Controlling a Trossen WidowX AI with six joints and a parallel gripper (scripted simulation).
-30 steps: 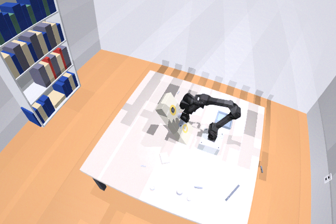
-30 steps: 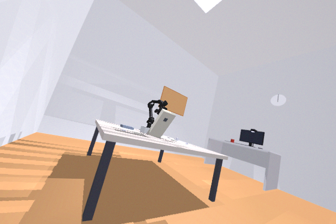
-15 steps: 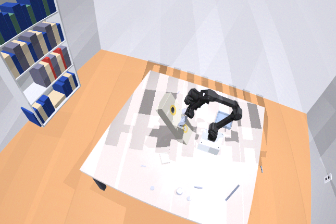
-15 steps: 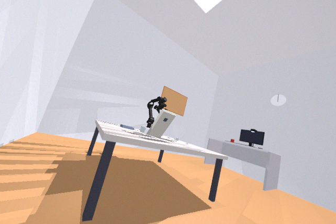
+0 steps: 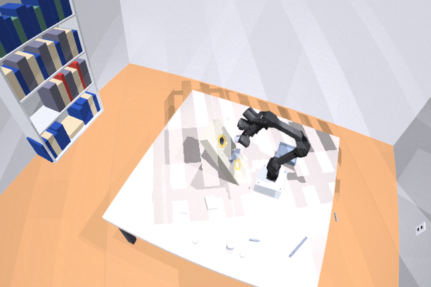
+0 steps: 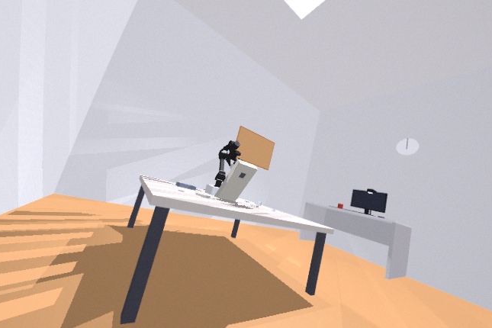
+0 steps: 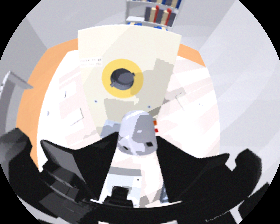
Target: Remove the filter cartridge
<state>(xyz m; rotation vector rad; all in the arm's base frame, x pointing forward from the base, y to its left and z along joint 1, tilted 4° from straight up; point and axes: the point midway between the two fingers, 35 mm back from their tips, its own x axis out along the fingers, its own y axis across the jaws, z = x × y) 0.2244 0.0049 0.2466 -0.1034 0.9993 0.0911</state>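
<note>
The blue-grey tray is 29 cm to the right of my gripper tip, 28 cm behind it and 27 cm below it. The rest, counted from my gripper tip: round filter cartridge right at my gripper tip; then service panel 11 cm below, 6 cm ahead, 4 cm to the left.
</note>
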